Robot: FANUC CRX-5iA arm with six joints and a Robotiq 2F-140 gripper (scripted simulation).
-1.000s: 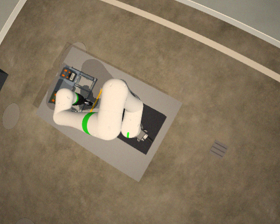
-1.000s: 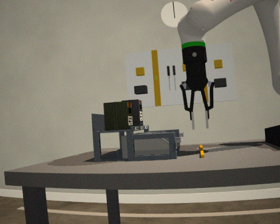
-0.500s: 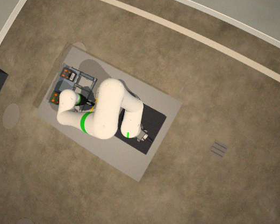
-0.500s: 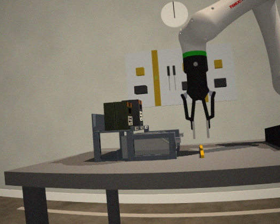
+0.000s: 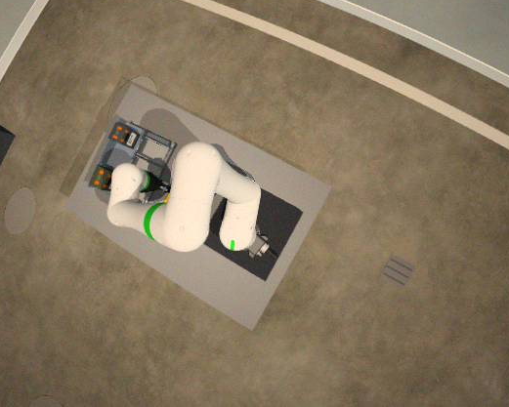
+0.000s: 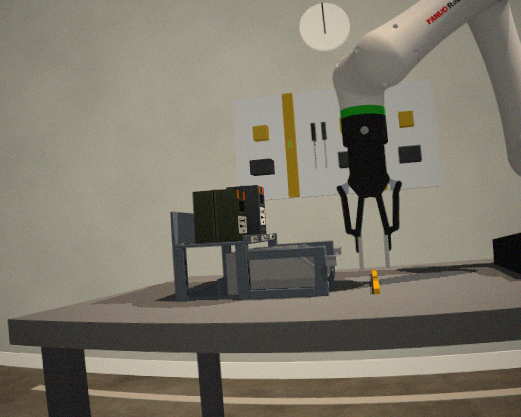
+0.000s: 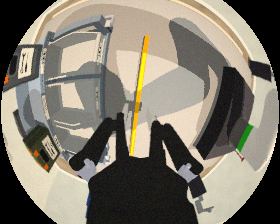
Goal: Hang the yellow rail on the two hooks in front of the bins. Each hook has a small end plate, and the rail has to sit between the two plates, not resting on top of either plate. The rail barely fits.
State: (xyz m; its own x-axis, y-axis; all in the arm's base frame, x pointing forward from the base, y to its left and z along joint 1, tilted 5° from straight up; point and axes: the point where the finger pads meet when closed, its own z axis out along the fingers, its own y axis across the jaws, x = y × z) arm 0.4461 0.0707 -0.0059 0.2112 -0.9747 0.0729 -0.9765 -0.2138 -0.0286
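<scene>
The yellow rail is 5 cm below my hand. Round my hand: dark green case 25 cm ahead, 16 cm to the left, 9 cm above.
</scene>
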